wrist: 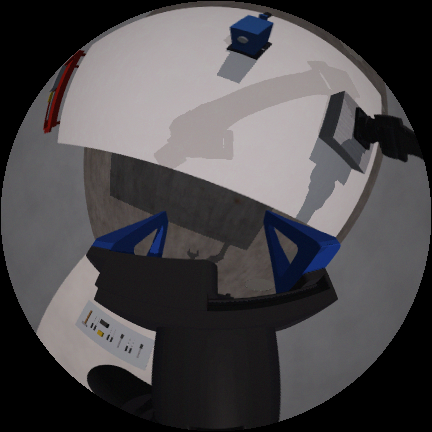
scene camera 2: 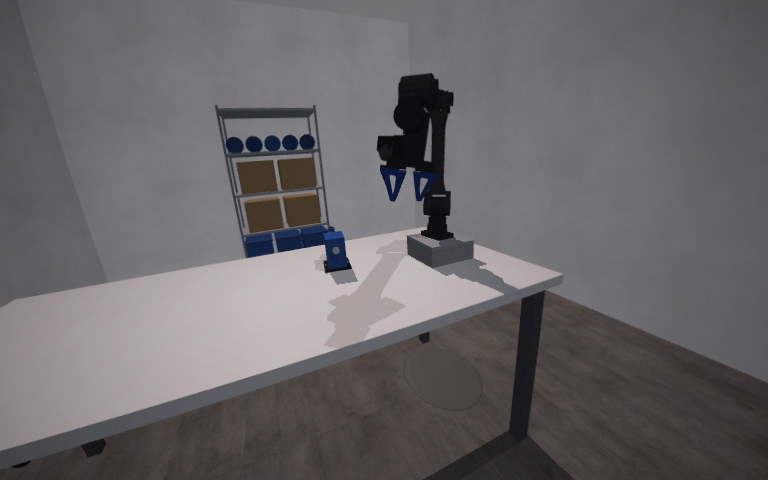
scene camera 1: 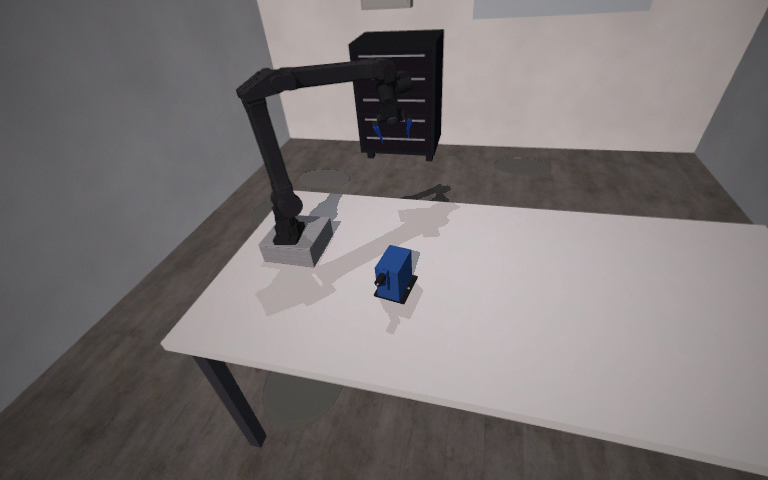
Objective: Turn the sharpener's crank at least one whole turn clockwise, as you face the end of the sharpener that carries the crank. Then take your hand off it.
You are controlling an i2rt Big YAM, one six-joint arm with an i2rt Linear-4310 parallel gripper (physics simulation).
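Where they show: gripper, fingertip midpoint: [wrist: 215, 215] [scene camera 2: 406, 201] [scene camera 1: 395, 140]; arm's base, origin of the base link: [wrist: 361, 127] [scene camera 2: 436, 235] [scene camera 1: 289, 234].
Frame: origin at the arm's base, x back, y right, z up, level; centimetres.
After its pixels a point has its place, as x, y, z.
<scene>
A blue sharpener [scene camera 1: 398, 267] {-41.0, 21.5, 4.7} [scene camera 2: 335, 249] {-41.4, 11.4, 0.7} [wrist: 251, 33] {-38.8, 11.4, 4.2} stands upright on a black base on the white table [scene camera 1: 538, 300] {-82.9, 21.6, -8.0} [scene camera 2: 186, 333] {-91.0, -2.4, -8.1} [wrist: 125, 100] {-79.8, -7.8, -8.1}. Its black crank [scene camera 1: 380, 279] {-36.3, 27.8, 5.8} is on the end facing scene camera 1, with the knob at the left of that end. In the wrist view a small part of the crank [wrist: 266, 16] shows behind the sharpener; scene camera 2 faces the opposite end, which has a round light spot. My gripper [scene camera 1: 394, 133] {-37.4, -29.4, 21.9} [scene camera 2: 406, 198] {-37.4, -29.4, 21.9} [wrist: 215, 215] {-37.4, -29.4, 21.9} is open and empty, high above the table's far side and well apart from the sharpener.
The arm's grey base block [scene camera 1: 288, 254] {-0.9, 7.3, -3.1} [scene camera 2: 433, 251] {-12.0, -10.9, -1.6} [wrist: 336, 120] {-11.6, -4.8, -0.5} stands on the table to the left of the sharpener in scene camera 1. A black drawer cabinet [scene camera 1: 396, 42] stands beyond the table by the wall. A shelf rack [scene camera 2: 265, 113] stands behind the table in scene camera 2.
</scene>
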